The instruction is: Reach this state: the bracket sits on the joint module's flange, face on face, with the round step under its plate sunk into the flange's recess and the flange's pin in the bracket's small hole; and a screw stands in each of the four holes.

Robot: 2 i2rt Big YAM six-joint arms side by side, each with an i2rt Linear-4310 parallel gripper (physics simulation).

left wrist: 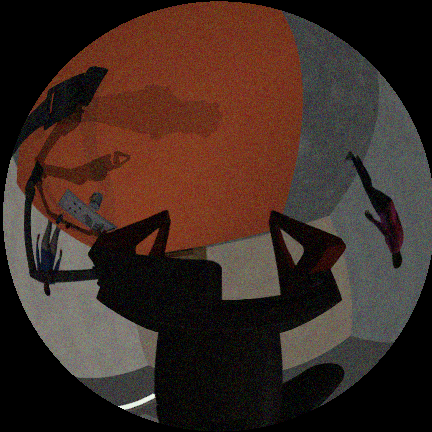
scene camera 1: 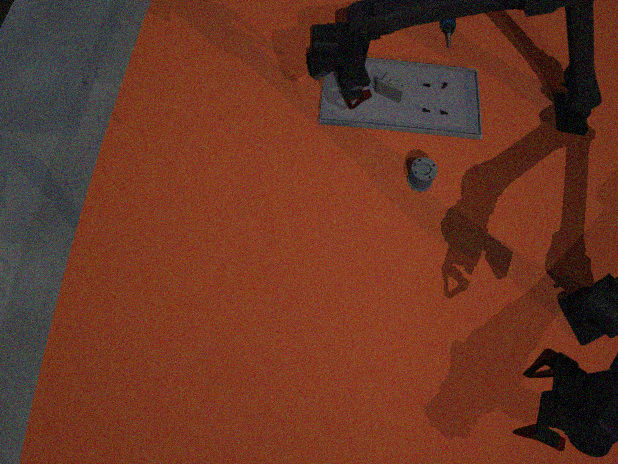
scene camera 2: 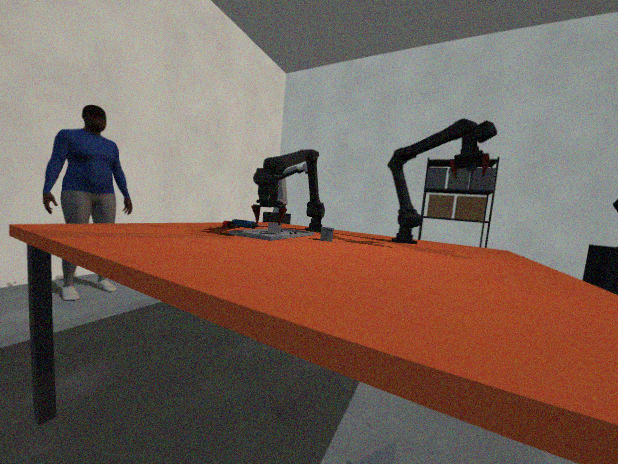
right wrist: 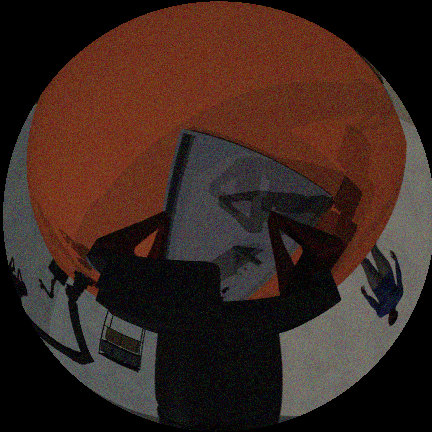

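Pixels of known places: left gripper, fingertip midpoint: (left wrist: 219,215) (scene camera 1: 520,403) (scene camera 2: 468,177); right gripper, fingertip midpoint: (left wrist: 102,232) (scene camera 1: 346,93) (scene camera 2: 268,224) (right wrist: 217,216); left arm's base, origin of the base link: (scene camera 1: 583,316) (scene camera 2: 403,242) (right wrist: 82,276); right arm's base, origin of the base link: (scene camera 1: 569,115) (scene camera 2: 315,230).
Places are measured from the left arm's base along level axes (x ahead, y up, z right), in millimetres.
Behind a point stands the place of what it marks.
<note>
The grey bracket (scene camera 1: 388,90) {x 175, y 40, z 712 mm} (scene camera 2: 275,228) {x 173, y 33, z 709 mm} (right wrist: 234,261) {x 194, y 38, z 740 mm} stands on the pale tray (scene camera 1: 400,130) {x 188, y 7, z 608 mm} (right wrist: 173,200) {x 285, y 4, z 673 mm}, in the right wrist view partly behind the gripper body. Several small dark screws, one of them a screw (scene camera 1: 425,109) {x 100, y 14, z 638 mm}, are on the tray to the right of the bracket in scene camera 1. The grey cylindrical joint module (scene camera 1: 423,172) {x 211, y 54, z 459 mm} (scene camera 2: 327,234) {x 235, y 31, z 465 mm} (left wrist: 95,201) {x 210, y 48, z 437 mm} stands on the table beside the tray, its flange up and bare. My right gripper (scene camera 1: 354,102) {x 286, y 59, z 731 mm} (scene camera 2: 270,221) {x 286, y 59, z 731 mm} (right wrist: 217,216) {x 286, y 59, z 731 mm} is open and empty, low over the tray near the bracket. My left gripper (scene camera 1: 520,402) {x 368, y 324, z -77 mm} (scene camera 2: 469,172) {x 368, y 324, z -77 mm} (left wrist: 219,215) {x 368, y 324, z -77 mm} is open and empty, high above the table.
A blue screwdriver (scene camera 1: 448,27) {x -90, y 34, z 853 mm} (scene camera 2: 243,223) {x -111, y 23, z 926 mm} lies behind the tray. The orange table (scene camera 1: 225,250) {x 705, y 0, z 475 mm} (scene camera 2: 400,300) {x 965, y 0, z 423 mm} ends along a long edge at the left of scene camera 1. A person (scene camera 2: 90,160) stands beyond the table.
</note>
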